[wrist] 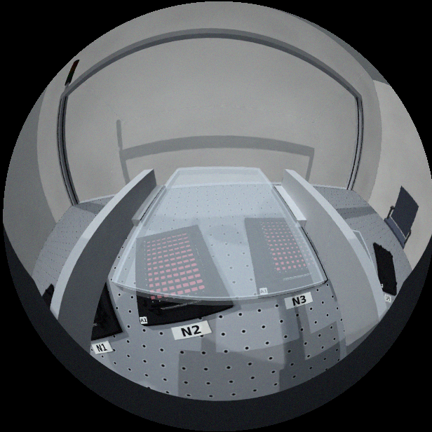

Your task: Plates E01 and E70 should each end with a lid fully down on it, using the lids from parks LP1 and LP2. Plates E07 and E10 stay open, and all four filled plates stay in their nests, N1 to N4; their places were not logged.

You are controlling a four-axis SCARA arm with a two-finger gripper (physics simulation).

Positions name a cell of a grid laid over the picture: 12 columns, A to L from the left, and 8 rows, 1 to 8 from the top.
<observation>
A clear lid (F5): 6 cm from the lens. A nest n2 (F6): 18 cm from the lens. A nest N1 (D7): 22 cm from the lens. A park LP1 (K5) is 47 cm from the lens. The marked spots on the park LP1 and the clear lid are 46 cm apart.
</observation>
